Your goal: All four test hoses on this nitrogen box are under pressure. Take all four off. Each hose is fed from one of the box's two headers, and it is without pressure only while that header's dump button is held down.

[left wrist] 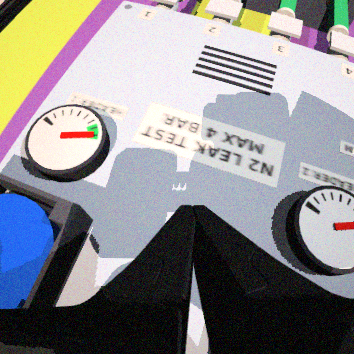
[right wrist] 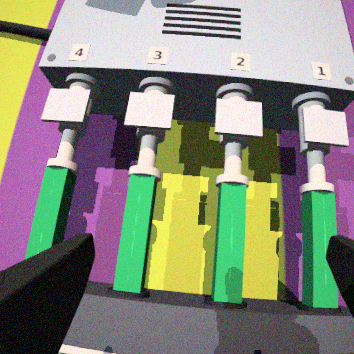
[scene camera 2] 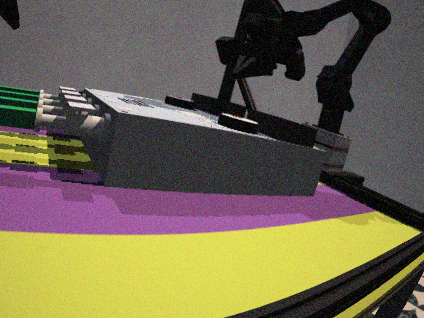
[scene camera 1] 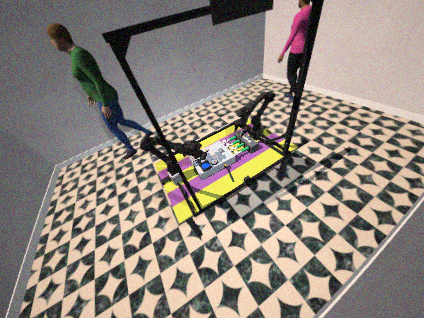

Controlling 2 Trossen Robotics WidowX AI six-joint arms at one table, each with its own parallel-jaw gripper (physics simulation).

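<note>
The nitrogen box lies on the table. In the right wrist view green hose 1, hose 2, hose 3 and hose 4 sit at their numbered ports. One gauge has its needle on the green band; the other gauge is cut off by the frame. A blue dump button shows within a dark surround. My left gripper is shut and empty above the box, between the gauges. My right gripper is open over the hoses, holding none.
A dark grey block stands at the lower ends of the hoses. Black frame posts rise beside the striped yellow and purple table. A person in green and one in pink stand beyond it.
</note>
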